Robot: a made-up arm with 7 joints. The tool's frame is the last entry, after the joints. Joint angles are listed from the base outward. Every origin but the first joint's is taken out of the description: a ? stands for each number. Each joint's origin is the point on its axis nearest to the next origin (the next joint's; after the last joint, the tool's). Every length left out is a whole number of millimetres.
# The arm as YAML. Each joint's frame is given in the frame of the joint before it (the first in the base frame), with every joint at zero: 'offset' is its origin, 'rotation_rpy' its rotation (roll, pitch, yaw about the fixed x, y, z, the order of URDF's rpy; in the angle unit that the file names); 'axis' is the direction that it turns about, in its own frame. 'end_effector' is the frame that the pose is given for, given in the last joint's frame.
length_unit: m
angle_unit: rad
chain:
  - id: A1
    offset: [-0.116, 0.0, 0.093]
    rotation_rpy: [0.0, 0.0, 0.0]
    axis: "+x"
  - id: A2
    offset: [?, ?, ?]
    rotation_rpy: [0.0, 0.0, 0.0]
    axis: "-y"
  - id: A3
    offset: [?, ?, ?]
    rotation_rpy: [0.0, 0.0, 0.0]
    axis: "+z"
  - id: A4
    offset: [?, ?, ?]
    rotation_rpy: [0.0, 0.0, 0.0]
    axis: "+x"
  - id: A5
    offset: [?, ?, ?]
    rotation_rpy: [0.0, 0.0, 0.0]
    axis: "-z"
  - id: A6
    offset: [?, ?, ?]
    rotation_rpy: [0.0, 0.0, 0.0]
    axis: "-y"
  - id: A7
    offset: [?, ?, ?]
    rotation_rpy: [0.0, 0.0, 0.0]
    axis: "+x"
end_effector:
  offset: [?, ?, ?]
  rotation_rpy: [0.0, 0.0, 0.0]
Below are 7 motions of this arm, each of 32 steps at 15 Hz.
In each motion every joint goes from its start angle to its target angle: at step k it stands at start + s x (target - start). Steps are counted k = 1, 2, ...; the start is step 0. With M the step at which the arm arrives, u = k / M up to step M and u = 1 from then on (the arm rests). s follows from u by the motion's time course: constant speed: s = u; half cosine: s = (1 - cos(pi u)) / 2; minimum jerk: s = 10 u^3 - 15 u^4 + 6 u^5.
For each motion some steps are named. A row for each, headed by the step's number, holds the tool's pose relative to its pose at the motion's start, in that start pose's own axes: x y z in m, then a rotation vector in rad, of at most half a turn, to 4 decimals.
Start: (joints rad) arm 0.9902 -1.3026 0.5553 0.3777 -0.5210 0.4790 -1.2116
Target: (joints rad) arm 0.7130 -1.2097 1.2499 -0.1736 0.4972 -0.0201 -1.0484
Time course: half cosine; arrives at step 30
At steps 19, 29, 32:
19: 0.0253 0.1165 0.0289 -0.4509 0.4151 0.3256
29: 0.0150 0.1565 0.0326 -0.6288 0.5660 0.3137
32: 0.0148 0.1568 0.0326 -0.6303 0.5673 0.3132

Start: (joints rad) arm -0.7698 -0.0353 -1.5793 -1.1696 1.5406 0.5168 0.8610
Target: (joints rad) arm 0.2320 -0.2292 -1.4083 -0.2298 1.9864 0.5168 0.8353
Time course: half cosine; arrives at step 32
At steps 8, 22, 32:
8: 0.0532 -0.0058 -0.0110 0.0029 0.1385 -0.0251
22: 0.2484 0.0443 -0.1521 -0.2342 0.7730 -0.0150
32: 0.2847 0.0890 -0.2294 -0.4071 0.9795 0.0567

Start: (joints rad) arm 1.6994 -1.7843 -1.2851 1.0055 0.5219 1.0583 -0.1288
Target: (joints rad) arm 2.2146 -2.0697 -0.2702 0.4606 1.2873 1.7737 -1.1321
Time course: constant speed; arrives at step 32
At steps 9, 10, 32:
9: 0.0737 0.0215 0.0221 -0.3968 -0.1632 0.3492
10: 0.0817 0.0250 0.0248 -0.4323 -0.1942 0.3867
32: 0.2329 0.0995 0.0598 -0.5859 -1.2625 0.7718

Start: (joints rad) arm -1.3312 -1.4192 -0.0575 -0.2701 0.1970 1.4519 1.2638
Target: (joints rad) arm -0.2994 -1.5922 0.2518 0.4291 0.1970 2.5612 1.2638
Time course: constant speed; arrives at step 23
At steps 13, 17, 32:
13: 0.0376 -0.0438 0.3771 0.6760 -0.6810 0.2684
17: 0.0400 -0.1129 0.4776 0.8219 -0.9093 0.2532
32: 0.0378 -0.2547 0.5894 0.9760 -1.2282 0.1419

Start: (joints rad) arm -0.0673 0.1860 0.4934 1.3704 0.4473 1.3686 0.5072
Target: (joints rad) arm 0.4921 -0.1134 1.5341 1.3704 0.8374 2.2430 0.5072
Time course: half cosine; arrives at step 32
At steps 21, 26, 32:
21: 0.0627 0.1056 -0.0017 0.0485 0.1360 -0.0733
26: 0.0860 0.1296 0.0022 0.1298 0.1635 -0.0596
32: 0.0979 0.1406 0.0044 0.1784 0.1713 -0.0515

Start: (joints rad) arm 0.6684 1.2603 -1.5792 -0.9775 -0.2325 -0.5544 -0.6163
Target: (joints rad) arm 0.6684 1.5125 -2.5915 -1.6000 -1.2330 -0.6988 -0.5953
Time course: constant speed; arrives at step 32
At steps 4, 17, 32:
4: 0.0487 0.0024 0.0200 -0.0402 0.0852 0.1143
17: 0.2179 0.0357 0.0399 -0.1137 0.3213 0.6091
32: 0.3680 0.1494 0.0018 -0.0723 0.4374 1.3607

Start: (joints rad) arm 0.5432 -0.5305 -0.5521 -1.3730 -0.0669 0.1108 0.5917
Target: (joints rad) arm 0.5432 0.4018 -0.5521 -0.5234 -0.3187 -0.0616 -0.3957
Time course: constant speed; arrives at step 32
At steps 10, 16, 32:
10: 0.0312 0.0228 0.0186 0.0831 -0.1453 -0.1427
16: 0.0430 0.0259 0.0258 0.1267 -0.2468 -0.2157
32: 0.0540 0.0193 0.0093 0.1917 -0.5860 -0.4183

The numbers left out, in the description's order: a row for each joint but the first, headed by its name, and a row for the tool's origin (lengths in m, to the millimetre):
A2: 0.0 0.204 0.13
A3: -0.351 0.0 -0.069
A4: -0.041 0.081 0.0
A5: 0.0 0.111 0.161
A6: 0.075 0.004 0.0
A7: -0.032 0.0 0.032
tool: 0.0 -0.082 -0.056

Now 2 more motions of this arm.
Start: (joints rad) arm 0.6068 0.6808 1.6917 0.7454 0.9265 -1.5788 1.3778
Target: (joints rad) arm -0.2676 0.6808 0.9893 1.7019 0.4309 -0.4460 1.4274
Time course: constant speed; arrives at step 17
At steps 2, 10, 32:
2: 0.0153 0.0125 0.0124 0.0197 0.0367 0.0211
10: 0.0887 0.0332 0.0857 0.2123 0.1853 0.2388
32: 0.1440 0.0117 0.1684 0.4951 0.2379 0.5983

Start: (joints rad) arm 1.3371 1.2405 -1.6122 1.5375 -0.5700 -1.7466 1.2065
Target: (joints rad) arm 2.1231 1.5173 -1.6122 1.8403 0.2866 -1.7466 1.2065
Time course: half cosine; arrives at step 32
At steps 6, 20, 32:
6: 0.0137 -0.0166 -0.0071 0.0920 -0.0036 0.0823
20: 0.1625 -0.1254 -0.0521 0.6161 0.0930 0.7164
32: 0.2700 -0.1617 -0.0600 0.7668 0.2257 1.0429

